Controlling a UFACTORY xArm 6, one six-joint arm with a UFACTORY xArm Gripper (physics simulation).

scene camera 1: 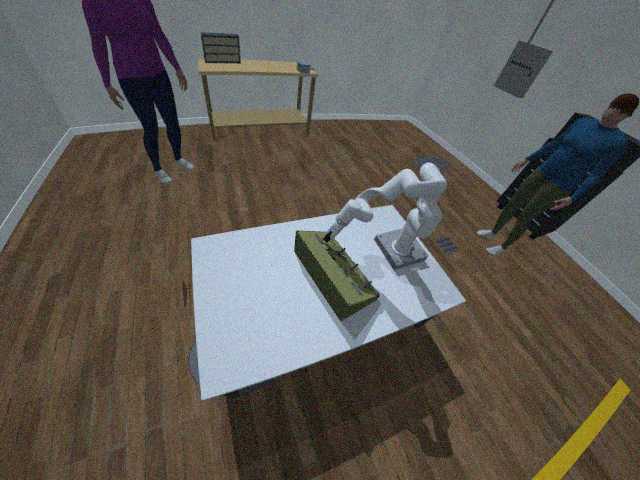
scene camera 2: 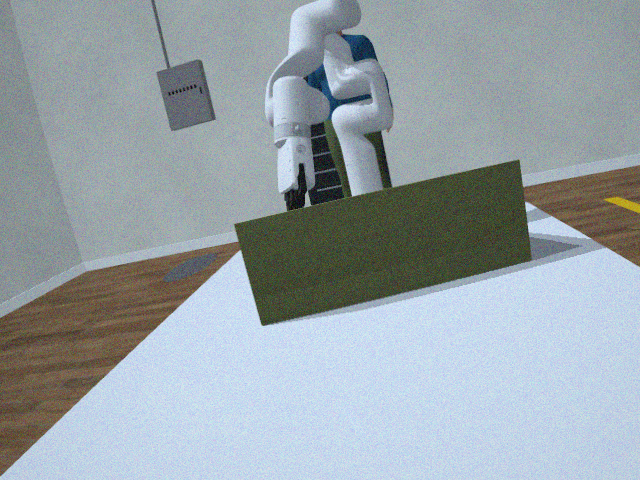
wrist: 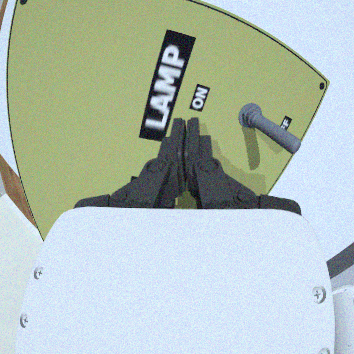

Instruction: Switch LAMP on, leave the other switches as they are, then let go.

In view: my gripper (wrist: pixel 187 135) and a lamp lever (wrist: pixel 284 138).
